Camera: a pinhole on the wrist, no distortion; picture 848 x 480 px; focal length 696.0 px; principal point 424.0 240.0 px. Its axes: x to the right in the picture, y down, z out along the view. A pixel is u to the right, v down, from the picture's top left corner.
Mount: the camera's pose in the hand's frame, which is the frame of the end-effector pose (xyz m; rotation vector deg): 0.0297 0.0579 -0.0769 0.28 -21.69 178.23
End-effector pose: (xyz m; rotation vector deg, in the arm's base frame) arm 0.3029 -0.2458 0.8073 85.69 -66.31 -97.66
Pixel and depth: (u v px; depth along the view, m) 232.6 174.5 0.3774
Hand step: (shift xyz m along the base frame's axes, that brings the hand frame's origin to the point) -0.3165 -0.0493 -0.0640
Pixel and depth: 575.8 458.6 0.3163
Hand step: -0.1807 0.1321 -0.0844
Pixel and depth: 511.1 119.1 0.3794
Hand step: -0.2997 0.0698 0.0327
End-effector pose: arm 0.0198 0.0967 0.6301 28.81 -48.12 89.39
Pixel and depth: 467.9 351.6 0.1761
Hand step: -0.0046 -0.0534 0.0724
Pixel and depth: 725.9 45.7 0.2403
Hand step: -0.0770 -0.1788 0.0422
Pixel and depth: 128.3 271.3 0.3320
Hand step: -0.0286 -0.0686 0.2888
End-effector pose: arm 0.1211 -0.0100 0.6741 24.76 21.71 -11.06
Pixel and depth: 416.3 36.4 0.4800
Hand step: 0.1880 -0.1200 0.3696
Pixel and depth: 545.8 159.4 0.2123
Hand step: 0.0446 -0.0313 0.1278
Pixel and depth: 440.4 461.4 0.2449
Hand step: 0.0467 -0.1333 0.0816
